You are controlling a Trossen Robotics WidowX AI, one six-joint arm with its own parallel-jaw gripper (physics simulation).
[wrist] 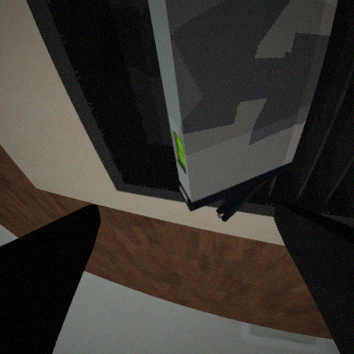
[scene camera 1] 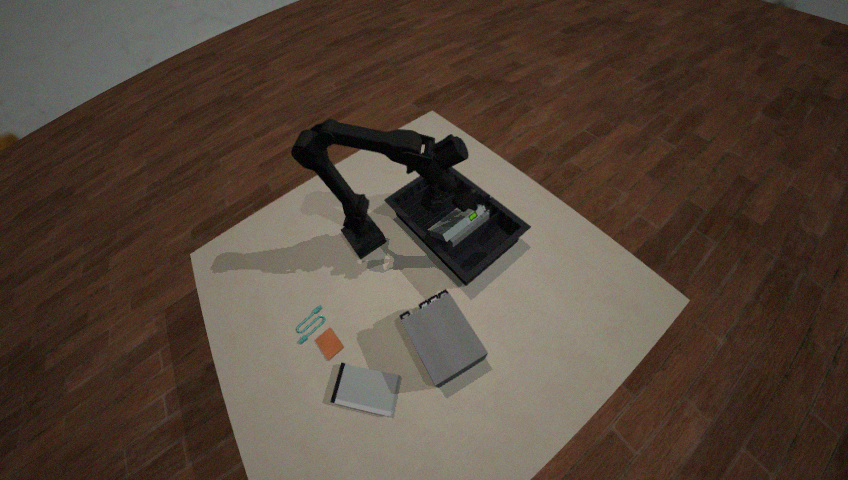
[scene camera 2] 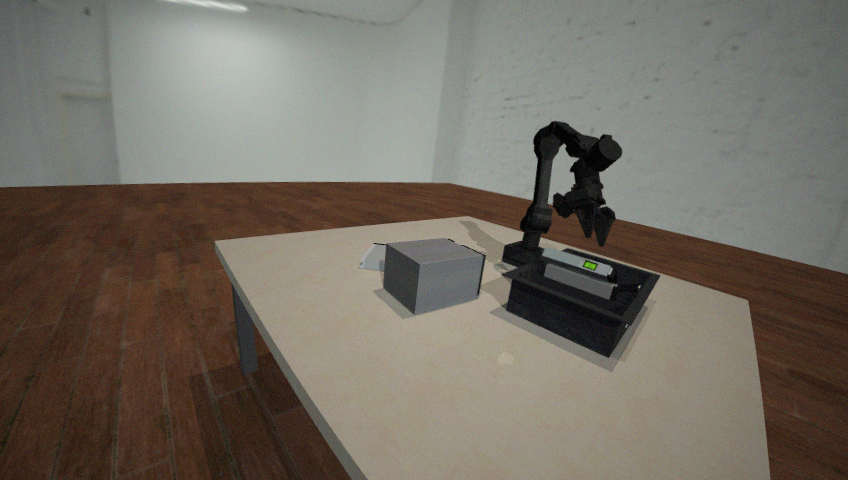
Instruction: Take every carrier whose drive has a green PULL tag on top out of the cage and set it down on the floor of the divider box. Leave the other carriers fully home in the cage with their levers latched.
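Frame: origin at the arm's base, x ahead, y left, z up, level; metres.
Seen in the pictures: gripper, fingertip midpoint: (wrist: 188, 211) (scene camera 2: 595, 242); arm's base, origin of the base link: (scene camera 1: 360, 228) (scene camera 2: 529, 247).
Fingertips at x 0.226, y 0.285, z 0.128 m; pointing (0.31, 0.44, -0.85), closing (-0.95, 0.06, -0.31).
Pixels of each thing's middle, then the offset from my fingertips to it. "*": a spot on its surface instead.
- green tag, body centre: (wrist: 180, 151) (scene camera 2: 590, 265) (scene camera 1: 472, 216) dx +0.019, dy +0.008, dz -0.052 m
- black divider box, body centre: (wrist: 289, 81) (scene camera 2: 584, 296) (scene camera 1: 453, 222) dx -0.058, dy -0.010, dz -0.158 m
- second silver carrier, body centre: (scene camera 2: 577, 294) (scene camera 1: 469, 232) dx +0.021, dy -0.003, dz -0.130 m
- grey cage, body centre: (scene camera 2: 433, 275) (scene camera 1: 442, 339) dx +0.239, dy -0.274, dz -0.139 m
- pale slab, body centre: (scene camera 1: 365, 388) (scene camera 2: 383, 256) dx +0.218, dy -0.524, dz -0.175 m
- orange square, surface spot: (scene camera 1: 329, 343) * dx +0.043, dy -0.561, dz -0.184 m
- teal cable, body centre: (scene camera 1: 310, 324) dx -0.050, dy -0.589, dz -0.184 m
A silver carrier (scene camera 1: 461, 226) (scene camera 2: 559, 257) (wrist: 240, 85) with a green tag (scene camera 1: 473, 216) (scene camera 2: 589, 265) (wrist: 180, 151) is tilted inside the black divider box (scene camera 1: 499, 252) (scene camera 2: 553, 318) (wrist: 75, 95), its broad face sloping upward. Its dark lever (wrist: 235, 205) stands out from its end. A second silver carrier (scene camera 1: 470, 231) (scene camera 2: 577, 282) is beside and partly under it; its top is hidden. My gripper (scene camera 2: 595, 239) (wrist: 188, 211) is open and empty above the box, near the tagged end. The grey cage (scene camera 1: 443, 339) (scene camera 2: 437, 273) shows several dark levers (scene camera 1: 433, 299) at its front; the carriers inside are hidden.
A pale slab (scene camera 1: 365, 389) (scene camera 2: 373, 256) with a black edge lies beside the cage. An orange square (scene camera 1: 329, 343) and a teal cable (scene camera 1: 310, 324) lie near it. The arm's base (scene camera 1: 363, 239) stands beside the box.
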